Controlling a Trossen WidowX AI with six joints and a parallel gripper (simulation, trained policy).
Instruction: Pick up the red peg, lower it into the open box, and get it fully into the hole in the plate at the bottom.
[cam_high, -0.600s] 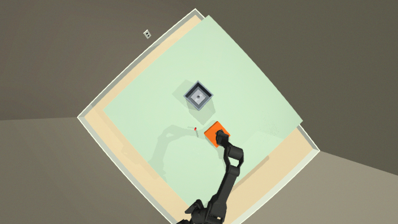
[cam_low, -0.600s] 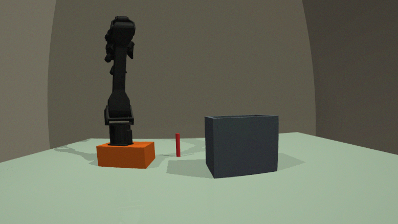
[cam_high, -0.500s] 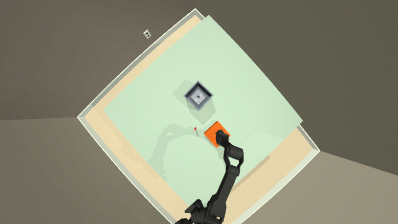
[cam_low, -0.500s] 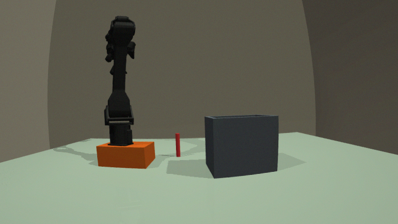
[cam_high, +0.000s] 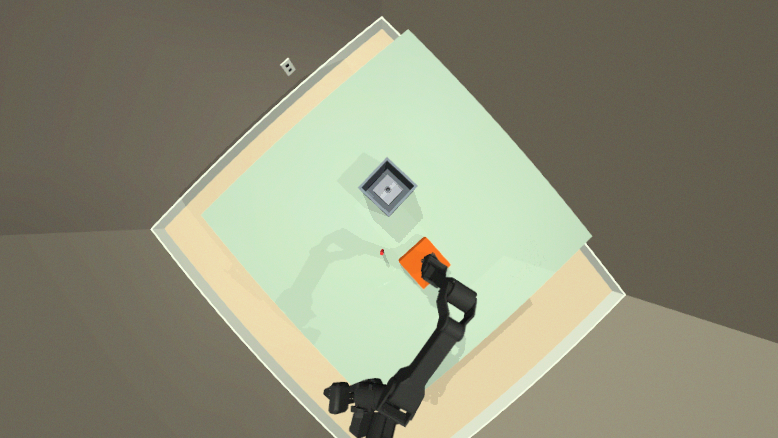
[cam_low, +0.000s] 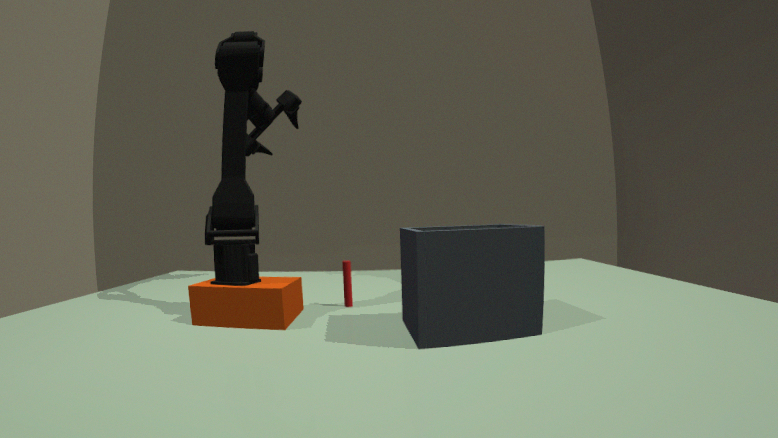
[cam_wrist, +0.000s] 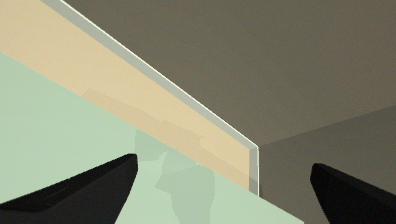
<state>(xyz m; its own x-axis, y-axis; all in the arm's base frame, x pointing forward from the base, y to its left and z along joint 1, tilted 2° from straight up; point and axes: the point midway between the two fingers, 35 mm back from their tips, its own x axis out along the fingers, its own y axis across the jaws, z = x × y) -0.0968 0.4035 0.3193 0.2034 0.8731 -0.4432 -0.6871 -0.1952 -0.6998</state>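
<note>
My gripper tip is now 310 mm above the red peg, 290 mm to the left of it and 230 mm short of it. From my gripper tip the other things lie so: light plate: 450 mm to the right, 440 mm ahead, 310 mm below.
</note>
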